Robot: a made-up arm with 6 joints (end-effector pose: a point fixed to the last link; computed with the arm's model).
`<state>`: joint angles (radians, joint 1 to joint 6).
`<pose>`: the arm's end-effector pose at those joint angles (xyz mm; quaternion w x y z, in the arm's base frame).
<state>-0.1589 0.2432 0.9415 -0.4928 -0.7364 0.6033</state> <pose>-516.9 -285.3 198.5 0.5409 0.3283 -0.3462 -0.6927</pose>
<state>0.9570 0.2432 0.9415 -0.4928 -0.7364 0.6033</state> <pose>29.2 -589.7 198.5 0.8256 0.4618 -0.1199 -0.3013</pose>
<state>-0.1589 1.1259 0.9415 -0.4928 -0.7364 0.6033</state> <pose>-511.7 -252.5 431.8 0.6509 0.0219 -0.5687 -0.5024</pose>
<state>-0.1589 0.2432 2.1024 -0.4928 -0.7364 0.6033</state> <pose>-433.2 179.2 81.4 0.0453 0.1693 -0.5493 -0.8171</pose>
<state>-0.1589 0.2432 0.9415 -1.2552 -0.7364 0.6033</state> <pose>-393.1 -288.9 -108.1 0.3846 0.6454 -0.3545 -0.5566</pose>
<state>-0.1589 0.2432 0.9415 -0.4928 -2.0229 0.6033</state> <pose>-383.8 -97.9 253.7 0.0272 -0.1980 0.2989 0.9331</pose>
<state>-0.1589 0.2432 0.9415 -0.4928 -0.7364 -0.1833</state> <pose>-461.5 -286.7 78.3 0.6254 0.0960 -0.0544 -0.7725</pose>
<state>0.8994 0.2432 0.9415 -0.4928 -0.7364 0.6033</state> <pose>-4.8 -590.4 198.5 0.8166 0.4582 -0.1332 -0.3249</pose>
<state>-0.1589 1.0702 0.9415 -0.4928 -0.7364 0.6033</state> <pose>-512.9 -260.5 418.7 0.6476 0.0420 -0.5575 -0.5178</pose>
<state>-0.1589 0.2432 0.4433 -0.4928 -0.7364 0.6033</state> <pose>-383.6 -454.7 234.7 0.7071 0.3655 -0.2188 -0.5644</pose>
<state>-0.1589 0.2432 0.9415 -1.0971 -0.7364 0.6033</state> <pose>-435.1 -298.5 -52.7 0.4224 0.5860 -0.3570 -0.5922</pose>
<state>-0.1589 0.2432 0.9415 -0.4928 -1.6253 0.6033</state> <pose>-447.8 -133.2 226.9 0.1586 0.2500 -0.3283 -0.8970</pose>
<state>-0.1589 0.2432 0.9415 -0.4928 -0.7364 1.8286</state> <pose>-710.0 -248.2 226.1 0.2537 0.5796 -0.6816 -0.3676</pose>
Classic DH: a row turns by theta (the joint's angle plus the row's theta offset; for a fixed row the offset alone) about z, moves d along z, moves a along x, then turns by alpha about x. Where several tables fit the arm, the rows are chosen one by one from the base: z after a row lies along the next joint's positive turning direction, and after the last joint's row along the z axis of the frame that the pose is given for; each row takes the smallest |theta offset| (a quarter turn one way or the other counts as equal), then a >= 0, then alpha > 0; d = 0 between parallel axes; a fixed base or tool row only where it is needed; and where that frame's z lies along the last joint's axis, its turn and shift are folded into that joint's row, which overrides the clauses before.
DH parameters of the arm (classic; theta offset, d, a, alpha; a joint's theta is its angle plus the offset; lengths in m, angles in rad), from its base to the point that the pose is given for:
joint 1: -1.5708 0.28 0.1 1.5708
joint 2: 0 0.09 0 1.5708
joint 3: 0 0.1 0 -1.5708
joint 4: 0 -0.07 0.24 -1.5708
joint 5: 0 0.1 0.35 -1.5708
joint 6: 0 0.04 -0.17 1.5708
tool (fixed): 1.5708 -0.03 0 0

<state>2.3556 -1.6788 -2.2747 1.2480 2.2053 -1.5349</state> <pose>187.2 -190.2 598.4 0.1363 -0.3500 0.8148 0.4416</pose>
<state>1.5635 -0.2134 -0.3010 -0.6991 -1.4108 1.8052</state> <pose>560.6 -232.5 69.0 0.5411 0.6862 0.4379 -0.2112</pose>
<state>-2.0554 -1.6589 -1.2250 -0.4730 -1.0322 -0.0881</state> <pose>16.2 -256.6 117.4 0.5074 0.4452 -0.6133 -0.4101</pose>
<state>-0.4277 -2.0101 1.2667 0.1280 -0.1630 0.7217</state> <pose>-485.3 59.6 38.7 0.0952 0.7993 0.2559 -0.5353</pose>
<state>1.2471 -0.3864 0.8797 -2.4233 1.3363 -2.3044</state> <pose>368.1 348.2 -102.3 0.9038 0.1220 -0.2384 -0.3338</pose>
